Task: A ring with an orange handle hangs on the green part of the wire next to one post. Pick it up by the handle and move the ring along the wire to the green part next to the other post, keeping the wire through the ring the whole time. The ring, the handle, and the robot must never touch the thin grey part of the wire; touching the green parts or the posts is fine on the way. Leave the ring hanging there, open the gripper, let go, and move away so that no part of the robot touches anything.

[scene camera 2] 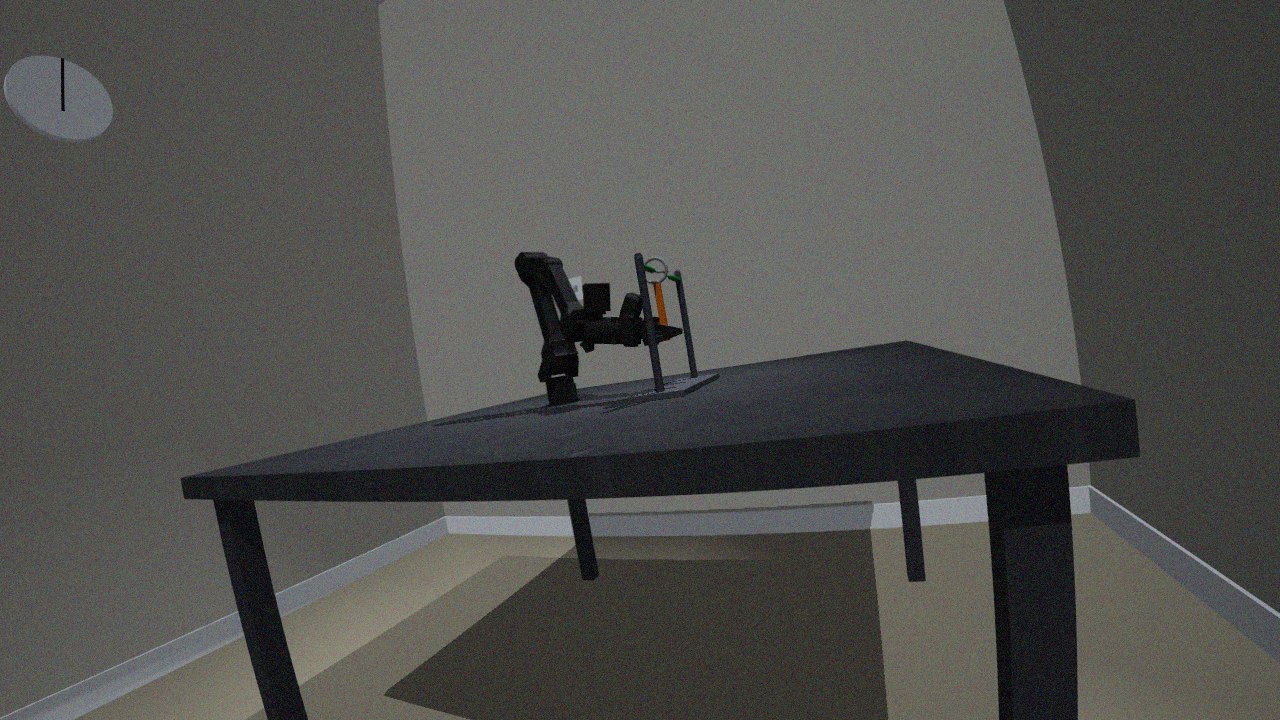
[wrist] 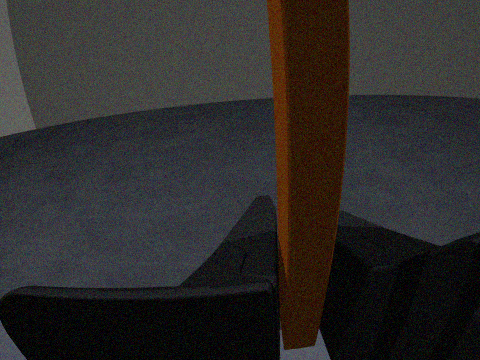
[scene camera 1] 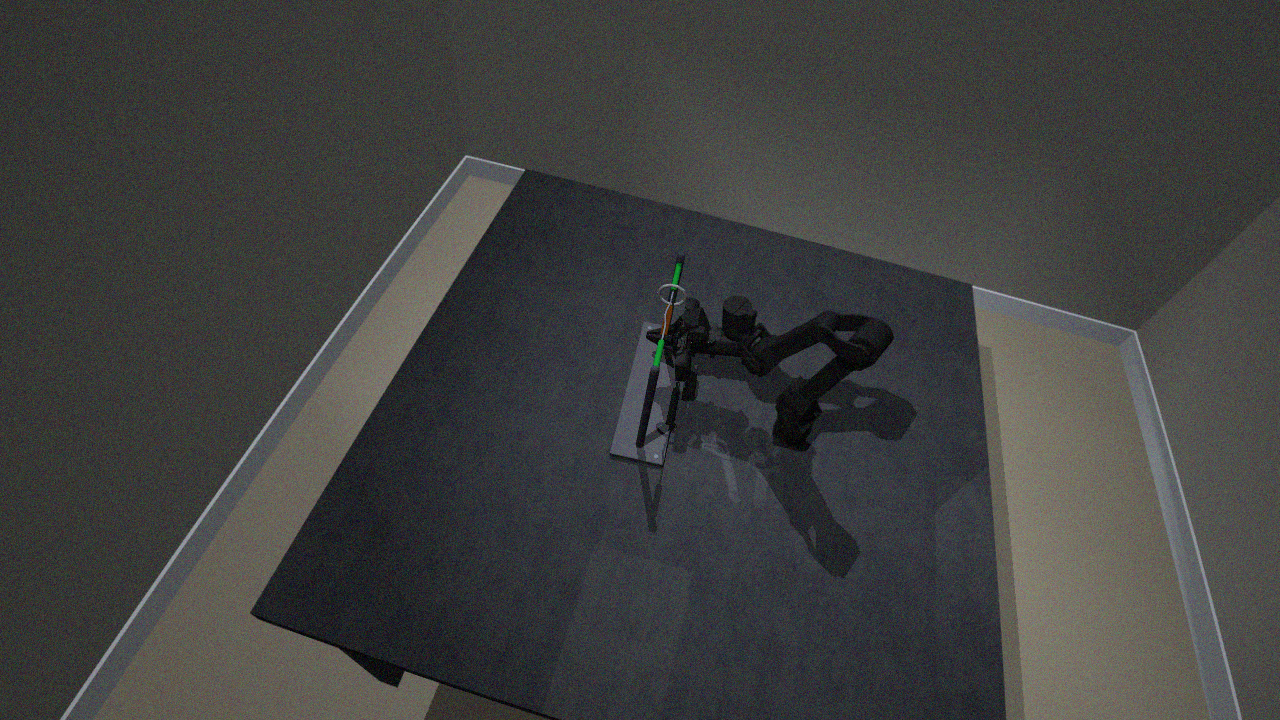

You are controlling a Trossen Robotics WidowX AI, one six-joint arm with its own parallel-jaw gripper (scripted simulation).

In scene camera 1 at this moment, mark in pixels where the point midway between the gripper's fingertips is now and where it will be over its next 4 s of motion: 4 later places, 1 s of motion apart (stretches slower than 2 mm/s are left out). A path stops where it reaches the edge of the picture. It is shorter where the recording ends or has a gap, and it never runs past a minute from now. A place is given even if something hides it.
My gripper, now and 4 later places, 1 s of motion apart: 646, 335; 642, 348; 644, 355; 648, 368; 646, 383
